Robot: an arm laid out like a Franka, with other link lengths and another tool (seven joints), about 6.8 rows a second.
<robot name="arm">
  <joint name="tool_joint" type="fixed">
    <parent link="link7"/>
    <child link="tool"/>
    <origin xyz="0.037 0.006 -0.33" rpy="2.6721 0 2.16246"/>
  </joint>
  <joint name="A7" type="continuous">
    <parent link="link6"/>
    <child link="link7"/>
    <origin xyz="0.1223 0 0" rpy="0 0 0"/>
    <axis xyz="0 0 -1"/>
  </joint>
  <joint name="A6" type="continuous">
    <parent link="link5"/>
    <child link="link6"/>
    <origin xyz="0 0 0" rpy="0 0 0"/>
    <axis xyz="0 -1 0"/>
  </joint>
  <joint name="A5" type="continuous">
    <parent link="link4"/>
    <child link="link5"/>
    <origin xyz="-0.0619 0 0.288" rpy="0 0 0"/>
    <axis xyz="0 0 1"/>
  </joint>
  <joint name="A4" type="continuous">
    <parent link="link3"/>
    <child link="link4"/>
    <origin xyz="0.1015 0 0" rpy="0 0 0"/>
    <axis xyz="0 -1 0"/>
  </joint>
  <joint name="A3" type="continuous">
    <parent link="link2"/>
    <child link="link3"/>
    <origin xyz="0 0 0.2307" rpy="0 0 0"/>
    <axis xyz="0 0 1"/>
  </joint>
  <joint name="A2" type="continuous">
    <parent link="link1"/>
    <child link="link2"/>
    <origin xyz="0 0 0" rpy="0 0 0"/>
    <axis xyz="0 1 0"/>
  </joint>
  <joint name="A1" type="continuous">
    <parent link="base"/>
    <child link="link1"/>
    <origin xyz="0 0 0.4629" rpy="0 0 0"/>
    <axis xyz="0 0 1"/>
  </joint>
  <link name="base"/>
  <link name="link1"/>
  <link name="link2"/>
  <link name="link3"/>
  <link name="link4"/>
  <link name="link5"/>
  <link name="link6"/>
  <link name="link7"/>
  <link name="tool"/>
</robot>
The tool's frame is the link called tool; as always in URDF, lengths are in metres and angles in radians. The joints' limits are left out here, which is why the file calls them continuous.
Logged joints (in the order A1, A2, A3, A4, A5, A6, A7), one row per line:
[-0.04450 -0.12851 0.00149 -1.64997 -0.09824 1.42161 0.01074]
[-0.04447 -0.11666 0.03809 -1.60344 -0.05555 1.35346 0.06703]
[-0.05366 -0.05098 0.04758 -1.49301 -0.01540 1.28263 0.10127]
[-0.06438 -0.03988 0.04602 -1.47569 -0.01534 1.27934 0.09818]
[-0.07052 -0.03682 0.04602 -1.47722 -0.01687 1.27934 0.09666]
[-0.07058 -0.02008 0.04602 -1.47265 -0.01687 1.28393 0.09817]
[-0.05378 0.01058 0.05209 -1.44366 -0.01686 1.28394 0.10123]
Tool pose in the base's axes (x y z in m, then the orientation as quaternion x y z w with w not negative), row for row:
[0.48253 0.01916 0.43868 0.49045 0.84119 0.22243 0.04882]
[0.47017 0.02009 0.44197 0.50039 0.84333 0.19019 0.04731]
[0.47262 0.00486 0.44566 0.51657 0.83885 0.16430 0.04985]
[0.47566 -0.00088 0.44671 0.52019 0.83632 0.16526 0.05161]
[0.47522 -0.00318 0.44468 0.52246 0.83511 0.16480 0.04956]
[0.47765 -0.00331 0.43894 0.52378 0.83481 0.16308 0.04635]
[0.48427 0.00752 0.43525 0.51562 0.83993 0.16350 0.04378]
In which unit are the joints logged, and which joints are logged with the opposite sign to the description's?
The joints are logged in radians. Opposite sign: A5.
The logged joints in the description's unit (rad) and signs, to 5 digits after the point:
[-0.04450 -0.12851 0.00149 -1.64997 0.09824 1.42161 0.01074]
[-0.04447 -0.11666 0.03809 -1.60344 0.05555 1.35346 0.06703]
[-0.05366 -0.05098 0.04758 -1.49301 0.01540 1.28263 0.10127]
[-0.06438 -0.03988 0.04602 -1.47569 0.01534 1.27934 0.09818]
[-0.07052 -0.03682 0.04602 -1.47722 0.01687 1.27934 0.09666]
[-0.07058 -0.02008 0.04602 -1.47265 0.01687 1.28393 0.09817]
[-0.05378 0.01058 0.05209 -1.44366 0.01686 1.28394 0.10123]

